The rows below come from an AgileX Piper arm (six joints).
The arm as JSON. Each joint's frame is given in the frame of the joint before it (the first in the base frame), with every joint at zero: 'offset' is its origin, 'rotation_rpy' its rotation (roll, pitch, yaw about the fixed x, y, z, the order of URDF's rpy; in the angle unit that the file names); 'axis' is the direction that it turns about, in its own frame. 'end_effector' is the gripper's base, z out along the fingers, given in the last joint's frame.
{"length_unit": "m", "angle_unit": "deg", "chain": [
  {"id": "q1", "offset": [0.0, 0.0, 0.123], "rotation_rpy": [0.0, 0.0, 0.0], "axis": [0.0, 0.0, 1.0]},
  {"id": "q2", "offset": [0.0, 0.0, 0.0], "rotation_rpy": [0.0, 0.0, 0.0], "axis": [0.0, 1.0, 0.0]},
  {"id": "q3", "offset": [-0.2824, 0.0, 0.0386], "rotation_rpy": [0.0, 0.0, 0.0], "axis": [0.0, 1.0, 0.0]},
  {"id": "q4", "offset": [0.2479, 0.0, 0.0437], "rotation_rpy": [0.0, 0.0, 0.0], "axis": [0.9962, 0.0, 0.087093]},
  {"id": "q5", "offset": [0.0, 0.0, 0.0], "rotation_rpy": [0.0, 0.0, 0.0], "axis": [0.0, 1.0, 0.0]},
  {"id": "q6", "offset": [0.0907, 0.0, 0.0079], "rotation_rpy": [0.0, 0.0, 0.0], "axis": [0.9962, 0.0, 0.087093]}
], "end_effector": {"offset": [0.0, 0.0, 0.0], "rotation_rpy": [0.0, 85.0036, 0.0]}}
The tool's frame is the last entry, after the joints.
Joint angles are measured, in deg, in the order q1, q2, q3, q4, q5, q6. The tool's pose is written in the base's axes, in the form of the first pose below.
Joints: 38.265 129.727 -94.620 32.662 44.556 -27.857
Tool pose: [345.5, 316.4, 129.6, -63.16, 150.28, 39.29]
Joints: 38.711 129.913 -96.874 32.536 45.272 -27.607
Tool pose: [347.6, 323.2, 138.1, -63.80, 148.61, 39.91]
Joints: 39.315 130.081 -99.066 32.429 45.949 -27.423
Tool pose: [348.3, 330.6, 146.5, -64.70, 146.86, 40.54]
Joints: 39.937 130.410 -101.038 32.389 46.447 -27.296
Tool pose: [348.4, 337.8, 152.8, -65.54, 145.34, 41.12]
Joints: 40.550 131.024 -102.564 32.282 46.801 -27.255
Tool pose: [347.8, 344.2, 154.7, -66.52, 144.40, 41.42]
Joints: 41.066 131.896 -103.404 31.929 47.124 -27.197
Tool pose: [346.4, 348.7, 150.9, -67.67, 144.42, 41.22]
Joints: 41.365 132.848 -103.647 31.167 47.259 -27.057
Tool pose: [345.6, 350.4, 143.5, -68.74, 145.07, 40.32]
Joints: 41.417 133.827 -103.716 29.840 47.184 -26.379
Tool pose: [346.4, 349.9, 134.7, -69.19, 146.16, 38.71]
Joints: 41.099 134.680 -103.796 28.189 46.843 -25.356
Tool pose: [349.9, 346.8, 127.1, -68.77, 147.23, 36.68]
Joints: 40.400 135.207 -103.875 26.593 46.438 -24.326
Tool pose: [355.6, 341.4, 122.3, -67.68, 148.06, 34.70]
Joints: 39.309 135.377 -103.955 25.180 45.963 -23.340
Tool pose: [363.6, 333.7, 120.7, -65.84, 148.61, 32.93]
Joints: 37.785 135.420 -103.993 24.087 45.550 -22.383
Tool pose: [373.5, 323.2, 120.2, -63.21, 149.32, 31.48]
